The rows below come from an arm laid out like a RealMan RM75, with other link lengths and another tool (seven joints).
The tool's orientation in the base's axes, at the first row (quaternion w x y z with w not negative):
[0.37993 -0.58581 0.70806 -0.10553]
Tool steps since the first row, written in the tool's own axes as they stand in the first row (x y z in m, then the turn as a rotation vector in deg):
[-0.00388 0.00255 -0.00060 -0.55 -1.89 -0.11]
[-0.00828 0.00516 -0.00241 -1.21 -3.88 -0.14]
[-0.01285 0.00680 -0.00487 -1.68 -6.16 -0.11]
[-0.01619 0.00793 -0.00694 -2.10 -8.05 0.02]
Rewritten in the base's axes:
[-0.00221 0.00410 0.00051 1.36 -0.08 1.43]
[-0.00525 0.00832 0.00202 2.85 -0.07 2.90]
[-0.00800 0.01223 0.00464 4.59 -0.30 4.43]
[-0.01013 0.01499 0.00678 6.10 -0.43 5.64]

